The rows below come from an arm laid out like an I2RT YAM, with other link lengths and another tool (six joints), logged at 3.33 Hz.
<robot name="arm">
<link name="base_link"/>
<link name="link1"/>
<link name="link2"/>
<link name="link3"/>
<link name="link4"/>
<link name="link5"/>
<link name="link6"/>
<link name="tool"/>
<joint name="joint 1" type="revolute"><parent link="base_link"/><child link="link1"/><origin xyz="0.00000 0.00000 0.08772" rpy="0.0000 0.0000 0.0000"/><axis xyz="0 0 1"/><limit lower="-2.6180" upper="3.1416"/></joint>
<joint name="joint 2" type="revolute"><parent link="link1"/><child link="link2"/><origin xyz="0.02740 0.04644 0.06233" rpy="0.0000 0.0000 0.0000"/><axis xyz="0 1 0"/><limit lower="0.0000" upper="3.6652"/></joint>
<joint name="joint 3" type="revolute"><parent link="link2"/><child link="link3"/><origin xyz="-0.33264 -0.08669 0.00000" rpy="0.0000 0.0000 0.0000"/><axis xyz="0 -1 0"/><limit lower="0.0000" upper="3.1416"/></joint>
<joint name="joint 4" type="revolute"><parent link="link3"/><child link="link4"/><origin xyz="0.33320 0.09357 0.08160" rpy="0.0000 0.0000 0.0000"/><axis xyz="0 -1 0"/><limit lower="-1.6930" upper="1.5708"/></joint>
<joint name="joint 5" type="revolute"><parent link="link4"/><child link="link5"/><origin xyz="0.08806 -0.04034 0.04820" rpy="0.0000 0.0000 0.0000"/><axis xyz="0 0 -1"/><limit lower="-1.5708" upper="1.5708"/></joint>
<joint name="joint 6" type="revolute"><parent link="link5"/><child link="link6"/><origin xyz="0.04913 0.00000 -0.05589" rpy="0.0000 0.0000 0.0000"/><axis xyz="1 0 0"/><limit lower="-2.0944" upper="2.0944"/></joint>
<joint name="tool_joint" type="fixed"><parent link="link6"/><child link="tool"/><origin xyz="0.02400 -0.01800 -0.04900" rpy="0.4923 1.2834 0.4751"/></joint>
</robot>
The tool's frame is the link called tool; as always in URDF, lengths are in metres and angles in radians.
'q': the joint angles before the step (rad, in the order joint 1, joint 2, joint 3, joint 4, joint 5, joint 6). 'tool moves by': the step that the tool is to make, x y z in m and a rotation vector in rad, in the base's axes. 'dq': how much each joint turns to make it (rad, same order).
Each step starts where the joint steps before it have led.
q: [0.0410, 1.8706, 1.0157, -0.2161, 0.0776, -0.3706]
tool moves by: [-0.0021, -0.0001, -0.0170, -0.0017, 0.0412, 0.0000]
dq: [0.0000, 0.0411, -0.0002, 0.0001, 0.0000, 0.0000]
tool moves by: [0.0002, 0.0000, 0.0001, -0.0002, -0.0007, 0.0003]
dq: [0.0000, 0.0000, 0.0003, 0.0004, 0.0001, -0.0003]
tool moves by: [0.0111, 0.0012, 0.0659, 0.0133, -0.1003, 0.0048]
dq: [0.0000, -0.1193, 0.0592, -0.0777, -0.0103, 0.0003]
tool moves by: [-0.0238, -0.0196, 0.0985, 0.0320, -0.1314, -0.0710]
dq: [-0.0488, -0.2212, 0.0412, -0.1326, -0.0112, 0.0355]
